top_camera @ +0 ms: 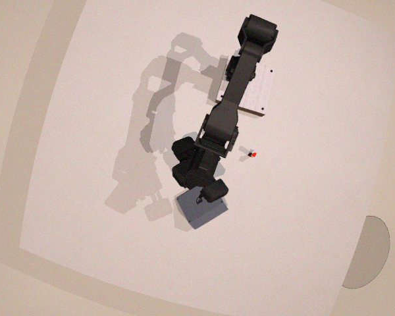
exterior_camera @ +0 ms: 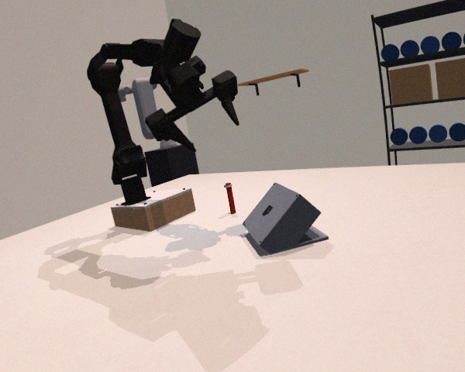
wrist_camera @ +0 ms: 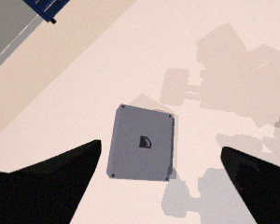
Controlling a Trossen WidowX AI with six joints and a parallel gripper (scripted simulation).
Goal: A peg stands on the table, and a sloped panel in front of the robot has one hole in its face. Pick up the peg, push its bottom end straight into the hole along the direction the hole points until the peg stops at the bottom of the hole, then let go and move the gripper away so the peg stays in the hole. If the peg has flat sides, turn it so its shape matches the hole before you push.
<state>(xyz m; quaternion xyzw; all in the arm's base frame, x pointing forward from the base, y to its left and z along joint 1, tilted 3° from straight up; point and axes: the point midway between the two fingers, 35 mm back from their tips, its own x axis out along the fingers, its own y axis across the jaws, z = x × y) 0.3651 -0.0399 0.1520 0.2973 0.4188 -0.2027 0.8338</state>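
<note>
Now: the red peg 14 cm behind my gripper tip, 17 cm to the left of it and 15 cm below it. From my gripper tip the other things lie so: sloped grey panel 7 cm ahead, 6 cm to the left, 17 cm below.
</note>
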